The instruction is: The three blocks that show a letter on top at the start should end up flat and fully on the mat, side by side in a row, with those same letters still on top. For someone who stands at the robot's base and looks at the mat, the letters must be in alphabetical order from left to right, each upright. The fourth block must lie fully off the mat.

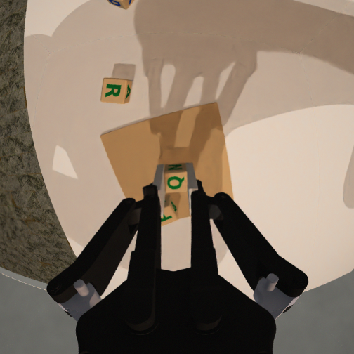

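My gripper (pixel 175 173) is shut on the Q block, with one finger on each side. The Q block (pixel 175 181) shows a green Q on top and a green N on its far side. It is over the mat (pixel 135 150), on it or very close above it. A block with a green F (pixel 168 216) is at the mat's near edge, partly hidden by the left finger. The R block (pixel 114 90) lies off the mat, beyond its far left corner, with a green R on top and an A on its right side. A block with blue marks (pixel 120 3) is cut off by the top edge.
The pale round table top (pixel 280 165) carries the mat and blocks. Its left edge borders a dark, rough surface (pixel 15 150). Shadows of the arm and gripper fall across the table's far part and the mat.
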